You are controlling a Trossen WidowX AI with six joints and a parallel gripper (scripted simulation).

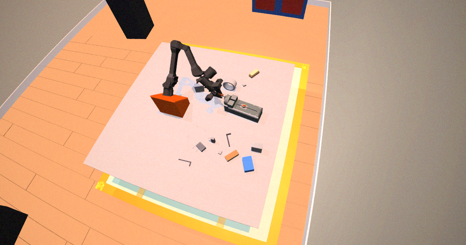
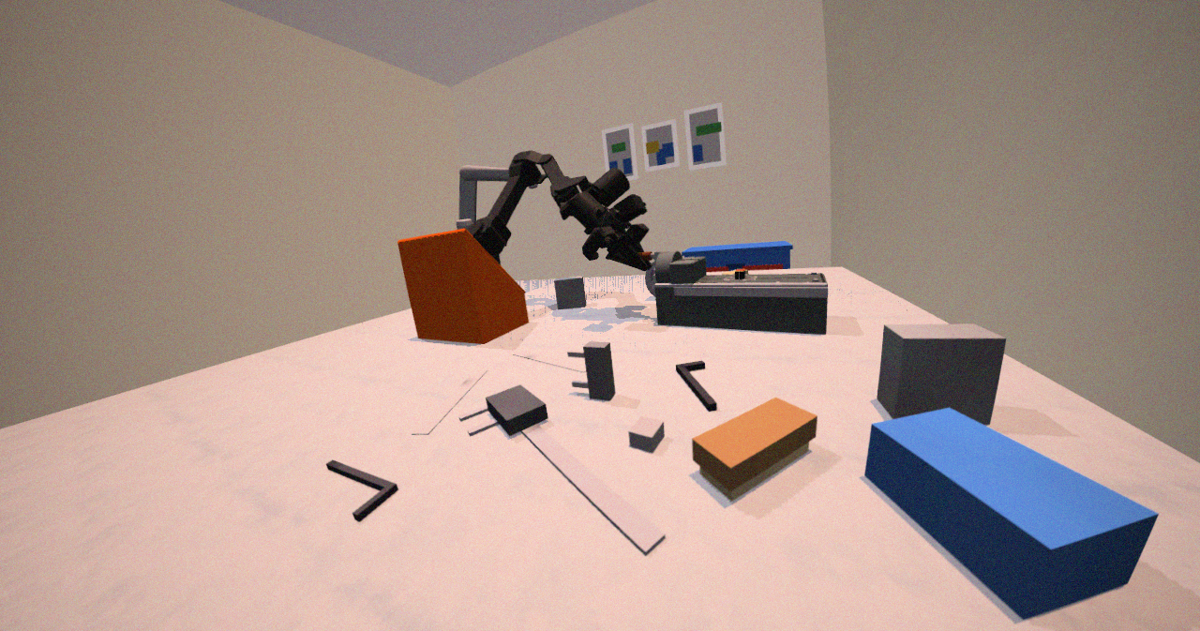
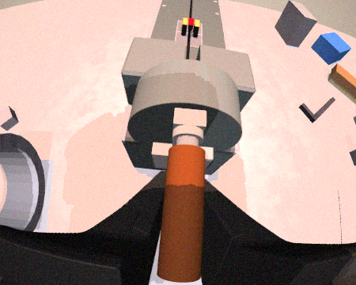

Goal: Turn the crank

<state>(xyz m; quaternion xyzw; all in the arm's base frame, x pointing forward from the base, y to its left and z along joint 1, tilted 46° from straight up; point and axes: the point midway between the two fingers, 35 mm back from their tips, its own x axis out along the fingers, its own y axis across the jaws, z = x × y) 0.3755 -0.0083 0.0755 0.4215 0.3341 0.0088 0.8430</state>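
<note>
My gripper tip is 2 cm below the crank handle and 2 cm past it. From my gripper tip the other things lie so: red pointer: 16 cm ahead, 5 cm to the right, 1 cm below; then blue block: 44 cm to the right, 24 cm ahead, 8 cm below.
</note>
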